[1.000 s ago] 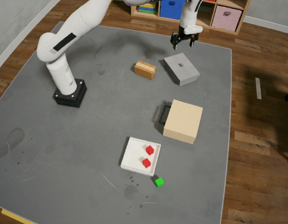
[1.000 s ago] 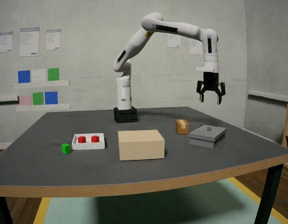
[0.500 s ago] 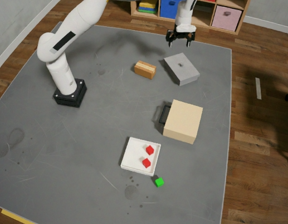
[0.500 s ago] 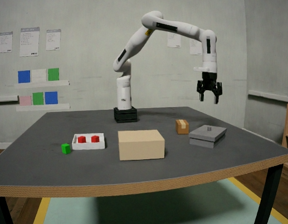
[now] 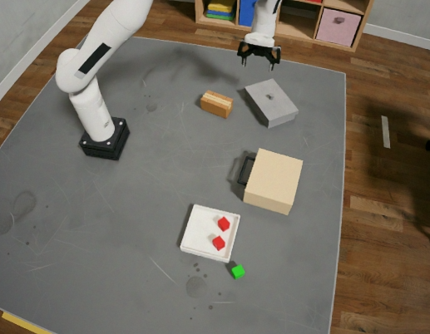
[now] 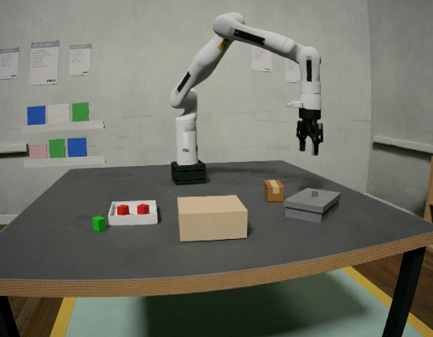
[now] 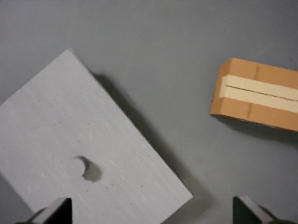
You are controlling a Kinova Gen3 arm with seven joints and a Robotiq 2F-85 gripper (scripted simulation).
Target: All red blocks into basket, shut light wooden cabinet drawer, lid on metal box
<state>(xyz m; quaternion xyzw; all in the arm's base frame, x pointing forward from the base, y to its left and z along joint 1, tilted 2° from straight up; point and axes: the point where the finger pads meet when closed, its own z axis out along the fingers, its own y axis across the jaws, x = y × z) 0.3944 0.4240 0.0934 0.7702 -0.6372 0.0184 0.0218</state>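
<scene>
The cardboard box lies 11 cm behind my hand, 9 cm to the right of it and 15 cm below it. The rest, counted from my hand: blue block 13 cm behind, 9 cm to the right, 17 cm below; lid 7 cm ahead, 1 cm to the left, 14 cm below; metal box 7 cm ahead, 1 cm to the left, 16 cm below.
</scene>
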